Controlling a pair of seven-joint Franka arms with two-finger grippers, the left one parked.
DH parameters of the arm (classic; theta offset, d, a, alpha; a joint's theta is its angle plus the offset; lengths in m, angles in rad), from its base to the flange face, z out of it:
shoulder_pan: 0 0.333 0 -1.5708
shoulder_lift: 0 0 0 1.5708
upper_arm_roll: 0 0.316 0.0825 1.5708
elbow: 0 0 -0.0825 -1.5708
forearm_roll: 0 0.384 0 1.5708
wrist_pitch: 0 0 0.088 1.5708
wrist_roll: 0 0.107 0 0
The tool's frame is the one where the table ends.
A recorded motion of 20 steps. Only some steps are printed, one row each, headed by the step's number.
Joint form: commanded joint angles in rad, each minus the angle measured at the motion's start. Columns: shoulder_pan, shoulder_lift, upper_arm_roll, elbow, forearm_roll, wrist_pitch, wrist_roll.
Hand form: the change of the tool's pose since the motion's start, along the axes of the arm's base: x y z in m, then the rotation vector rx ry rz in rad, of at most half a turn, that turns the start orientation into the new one. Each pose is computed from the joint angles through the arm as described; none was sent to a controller.
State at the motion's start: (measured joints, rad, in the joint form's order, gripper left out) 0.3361 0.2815 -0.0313 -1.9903 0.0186 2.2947 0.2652
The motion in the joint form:
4: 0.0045 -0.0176 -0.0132 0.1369 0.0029 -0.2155 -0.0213
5: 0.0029 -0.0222 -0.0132 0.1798 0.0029 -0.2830 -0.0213
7: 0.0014 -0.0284 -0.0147 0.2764 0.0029 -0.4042 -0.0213
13: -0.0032 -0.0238 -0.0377 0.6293 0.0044 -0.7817 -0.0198
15: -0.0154 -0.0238 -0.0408 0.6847 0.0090 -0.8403 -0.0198
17: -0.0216 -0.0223 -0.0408 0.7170 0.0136 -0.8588 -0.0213
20: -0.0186 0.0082 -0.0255 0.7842 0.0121 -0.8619 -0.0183
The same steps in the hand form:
4: 0.0133 0.0001 0.0532 -0.0160 0.0586 0.0141
5: 0.0156 0.0001 0.0700 -0.0209 0.0780 0.0135
7: 0.0213 0.0007 0.1088 -0.0251 0.0960 0.0126
13: 0.0242 -0.0118 0.2420 -0.0347 0.1233 -0.0084
15: 0.0220 -0.0209 0.2632 -0.0309 0.1275 -0.0220
17: 0.0219 -0.0240 0.2757 -0.0231 0.1169 -0.0255
20: 0.0274 -0.0114 0.2871 -0.0147 0.0846 -0.0095

